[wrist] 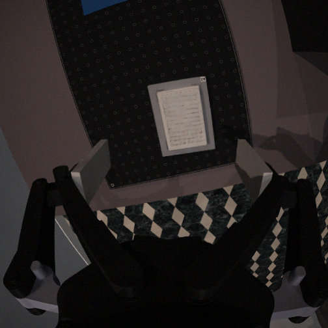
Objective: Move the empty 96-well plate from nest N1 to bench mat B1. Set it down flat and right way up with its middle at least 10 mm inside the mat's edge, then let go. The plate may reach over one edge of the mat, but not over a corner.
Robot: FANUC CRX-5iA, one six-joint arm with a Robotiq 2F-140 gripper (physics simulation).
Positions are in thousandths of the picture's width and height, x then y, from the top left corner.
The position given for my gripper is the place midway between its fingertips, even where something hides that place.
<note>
I see my gripper (526,465), a 96-well plate (553,337) and a grey nest N1 (569,252).
</note>
